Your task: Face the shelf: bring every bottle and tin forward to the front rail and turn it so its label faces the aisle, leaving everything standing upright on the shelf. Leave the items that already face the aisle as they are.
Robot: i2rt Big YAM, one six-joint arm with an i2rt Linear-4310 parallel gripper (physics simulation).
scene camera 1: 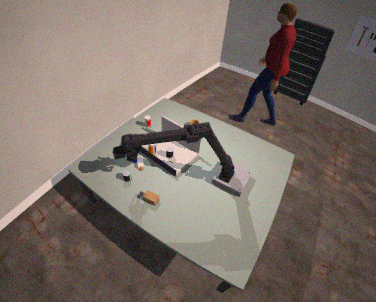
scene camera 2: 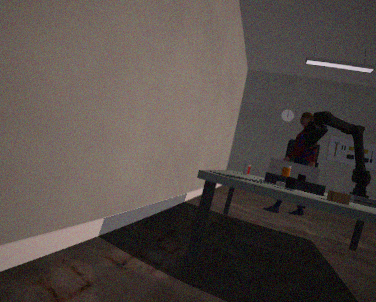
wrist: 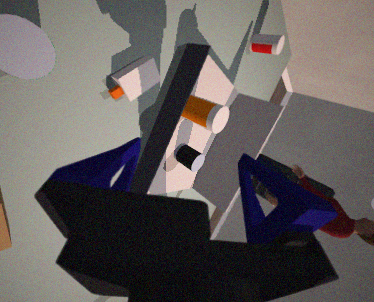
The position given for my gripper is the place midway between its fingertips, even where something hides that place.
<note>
My gripper (wrist: 192,151) is open and holds nothing. Also in view: a white bottle with orange cap (wrist: 135,79). I also see a shelf (scene camera 1: 184,153).
The shelf is seen too in the wrist view (wrist: 251,120).
</note>
